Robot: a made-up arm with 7 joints.
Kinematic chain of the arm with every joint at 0, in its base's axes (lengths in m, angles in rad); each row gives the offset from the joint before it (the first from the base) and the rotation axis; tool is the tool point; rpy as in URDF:
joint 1: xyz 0.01 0.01 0.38 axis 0 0.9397 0.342
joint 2: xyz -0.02 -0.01 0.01 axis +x
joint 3: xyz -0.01 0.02 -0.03 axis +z
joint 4: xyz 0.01 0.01 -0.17 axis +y
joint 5: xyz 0 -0.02 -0.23 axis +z
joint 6: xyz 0 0.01 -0.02 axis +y
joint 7: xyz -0.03 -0.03 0 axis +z
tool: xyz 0 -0.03 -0.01 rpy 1.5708 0 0
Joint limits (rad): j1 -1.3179..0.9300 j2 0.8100..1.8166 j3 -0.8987..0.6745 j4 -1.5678..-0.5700 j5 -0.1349..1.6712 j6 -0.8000..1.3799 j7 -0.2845..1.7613
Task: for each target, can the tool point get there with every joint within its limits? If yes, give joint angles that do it. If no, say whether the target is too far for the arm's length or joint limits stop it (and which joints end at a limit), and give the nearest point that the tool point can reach.
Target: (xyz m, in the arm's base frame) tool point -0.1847 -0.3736 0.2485
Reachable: no: joint limits stop it (at a limit: joint 1, joint 2, joint 3, joint 4, joint 7) | nearest point -0.1275 -0.0447 0.1359 | short by 0.352 m
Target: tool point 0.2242 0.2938 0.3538
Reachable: yes | joints -0.3873 1.7254 -0.6031 -1.1704 0.3201 0.7023 1.3373
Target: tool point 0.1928 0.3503 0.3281
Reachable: yes | joints -0.0220 1.3082 0.2773 -0.9005 0.2281 1.1332 0.9275
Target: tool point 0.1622 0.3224 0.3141
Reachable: yes | joints 0.5064 1.6594 0.0816 -1.1226 0.7635 0.8613 0.6533
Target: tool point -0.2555 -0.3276 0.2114
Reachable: no: joint limits stop it (at a limit: joint 1, joint 2, joint 3, joint 4, joint 7) | nearest point -0.1402 -0.0424 0.1315 | short by 0.318 m
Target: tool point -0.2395 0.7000 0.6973
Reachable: no: too far | nearest point -0.1026 0.4462 0.4417 | short by 0.385 m
